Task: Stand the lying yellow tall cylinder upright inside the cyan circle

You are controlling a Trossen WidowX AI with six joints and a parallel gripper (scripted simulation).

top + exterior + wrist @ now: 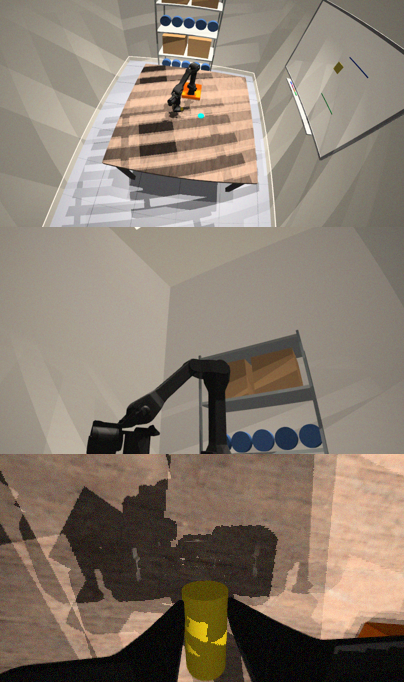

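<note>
The cyan circle is 60 mm ahead of my gripper tip, 230 mm to the left of it and 20 mm below it. Round my gripper tip: yellow cylinder 20 mm to the left.
</note>
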